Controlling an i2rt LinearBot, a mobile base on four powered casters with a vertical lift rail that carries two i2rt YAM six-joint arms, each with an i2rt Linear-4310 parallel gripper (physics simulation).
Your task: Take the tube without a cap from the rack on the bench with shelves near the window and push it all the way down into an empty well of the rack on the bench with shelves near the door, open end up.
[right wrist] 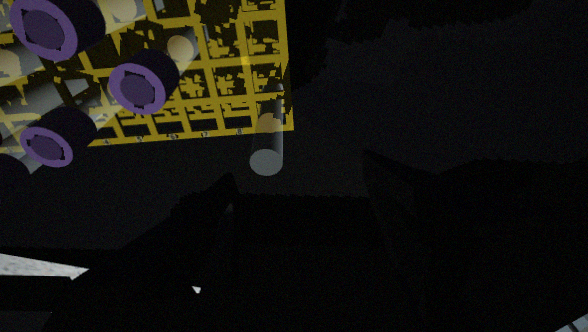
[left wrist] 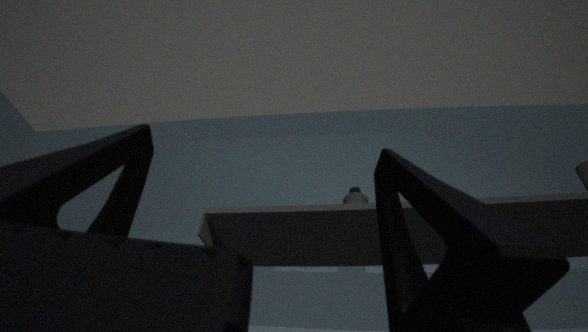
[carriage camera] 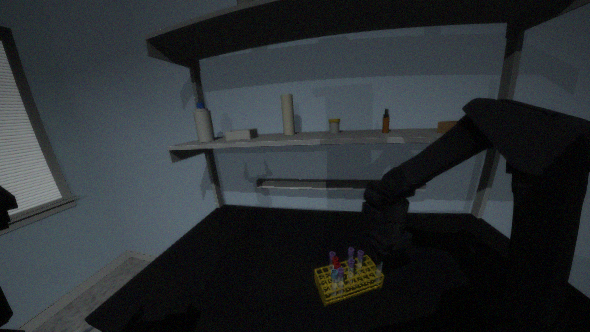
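The yellow rack (carriage camera: pixel 325 301) (right wrist: pixel 283 30) stands on the dark bench and holds several tubes with purple, red and blue caps. The tube without a cap (carriage camera: pixel 379 267) (right wrist: pixel 266 162) stands in the rack's corner well at the right, its open clear end up. My right gripper (right wrist: pixel 298 172) is open and empty. In the right wrist view the tube's top shows between its two fingertips, toward the left one; in the carriage view its fingers are lost in the dark beside the rack. My left gripper (left wrist: pixel 266 148) is open and empty, raised away from the rack. The other rack does not show.
Above the bench (carriage camera: pixel 240 240) a shelf (carriage camera: pixel 300 139) bears a white bottle (carriage camera: pixel 203 125) (left wrist: pixel 355 198), a tall cylinder (carriage camera: pixel 287 114), a jar (carriage camera: pixel 334 126) and an amber bottle (carriage camera: pixel 385 122). A window (carriage camera: pixel 25 140) is at the left. Part of my left arm shows at the left edge.
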